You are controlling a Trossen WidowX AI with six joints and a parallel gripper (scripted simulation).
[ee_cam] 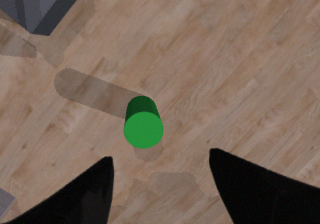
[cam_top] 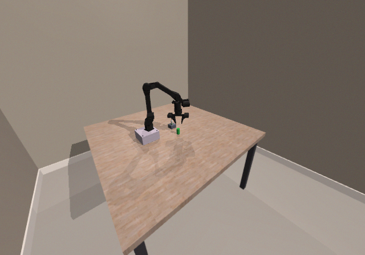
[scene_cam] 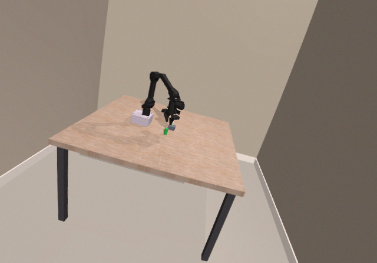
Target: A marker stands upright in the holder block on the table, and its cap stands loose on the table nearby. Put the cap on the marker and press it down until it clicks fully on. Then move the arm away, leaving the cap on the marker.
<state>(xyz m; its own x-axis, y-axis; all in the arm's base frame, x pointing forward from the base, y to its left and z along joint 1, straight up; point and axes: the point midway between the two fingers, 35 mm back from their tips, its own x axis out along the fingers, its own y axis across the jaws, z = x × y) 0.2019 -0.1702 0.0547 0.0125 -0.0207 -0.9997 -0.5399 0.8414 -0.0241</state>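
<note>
Now: gripper tip 10 mm past the marker cap and 80 mm above it. From my gripper tip the other things lie so: holder block (50 mm ahead, 140 mm to the left, 80 mm below).
</note>
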